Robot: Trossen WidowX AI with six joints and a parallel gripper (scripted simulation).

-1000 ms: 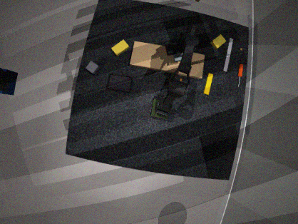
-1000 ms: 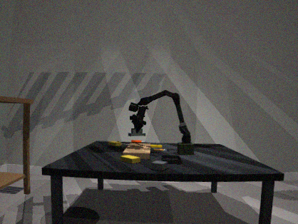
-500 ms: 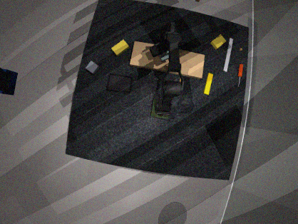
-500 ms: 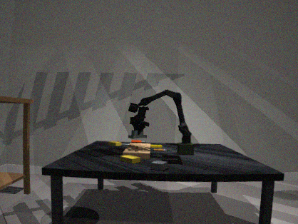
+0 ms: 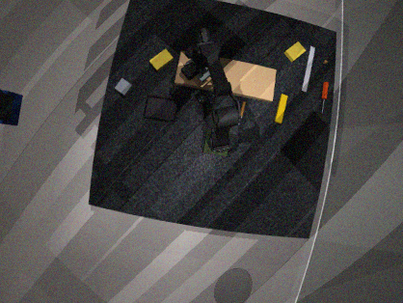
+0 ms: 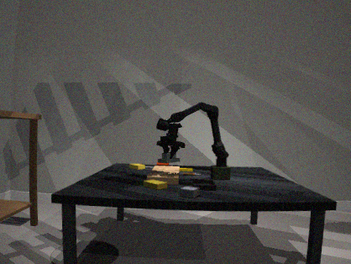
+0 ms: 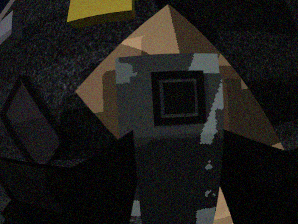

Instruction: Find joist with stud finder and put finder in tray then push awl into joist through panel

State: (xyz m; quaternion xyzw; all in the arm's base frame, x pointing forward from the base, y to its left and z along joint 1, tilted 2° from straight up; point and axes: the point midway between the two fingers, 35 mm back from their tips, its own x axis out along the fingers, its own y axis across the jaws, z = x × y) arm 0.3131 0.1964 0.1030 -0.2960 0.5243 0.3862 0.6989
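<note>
Now: gripper tip 230 mm past the dark tray, 130 mm to the right of it and 120 mm above it. Round my gripper tip: grey block (360 mm to the left, 180 mm behind, 120 mm below); dark grey stud finder (20 mm above, 10 mm to the left); awl (280 mm to the right, 130 mm below, 130 mm behind).
</note>
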